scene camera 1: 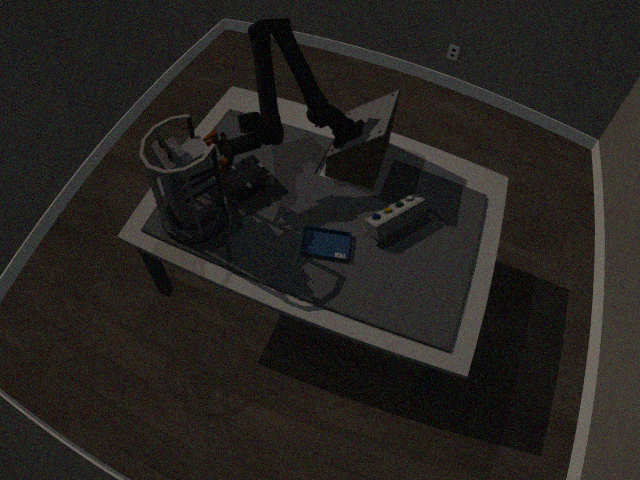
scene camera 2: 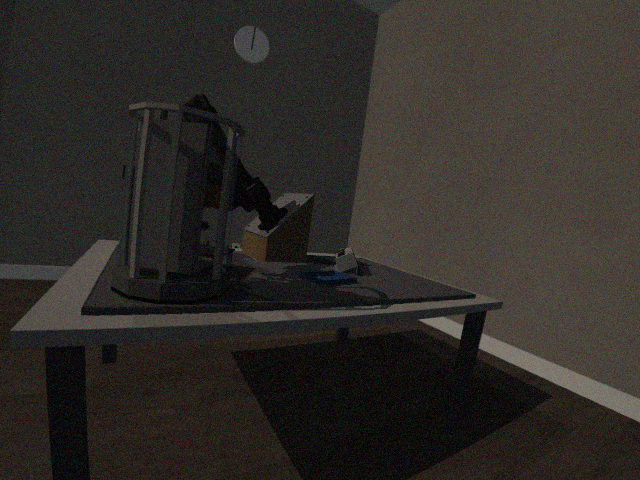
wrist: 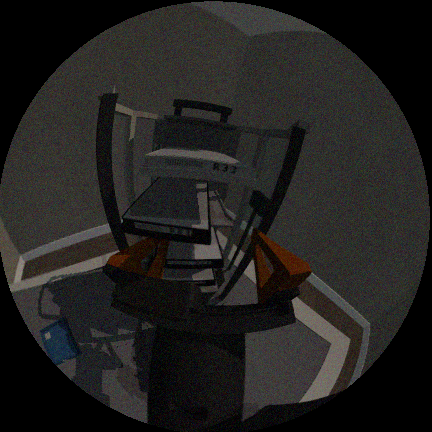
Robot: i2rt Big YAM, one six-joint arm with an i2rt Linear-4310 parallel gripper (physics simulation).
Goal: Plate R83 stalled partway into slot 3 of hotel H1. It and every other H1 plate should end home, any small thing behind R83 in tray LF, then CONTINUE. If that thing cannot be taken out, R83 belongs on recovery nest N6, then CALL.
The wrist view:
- my gripper: 209, 231
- tall round slotted rack: 123, 136
